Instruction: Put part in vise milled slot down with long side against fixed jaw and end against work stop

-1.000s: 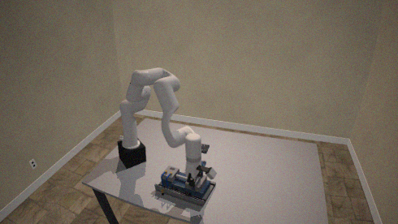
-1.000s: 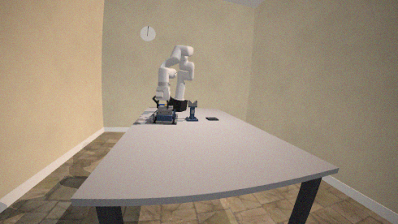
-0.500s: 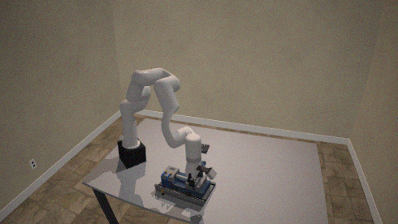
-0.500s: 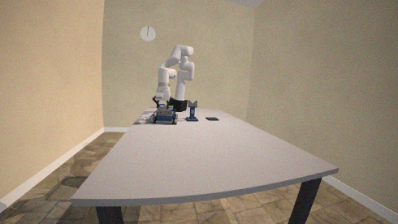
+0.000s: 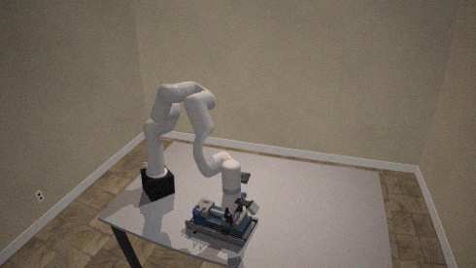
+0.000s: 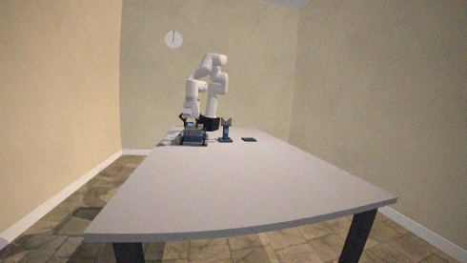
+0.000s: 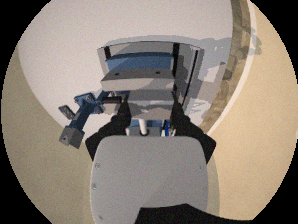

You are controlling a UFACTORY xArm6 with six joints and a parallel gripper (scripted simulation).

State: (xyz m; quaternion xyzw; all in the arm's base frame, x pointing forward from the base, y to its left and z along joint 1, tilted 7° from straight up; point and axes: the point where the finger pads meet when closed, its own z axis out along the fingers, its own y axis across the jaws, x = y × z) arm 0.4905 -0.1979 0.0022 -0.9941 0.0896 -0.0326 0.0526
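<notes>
My gripper is now 20 mm above the part. Round my hand: vise: 60 mm behind, 30 mm to the left, 70 mm below; dark infeed plate: 70 mm behind, 430 mm to the left, 100 mm below.
</notes>
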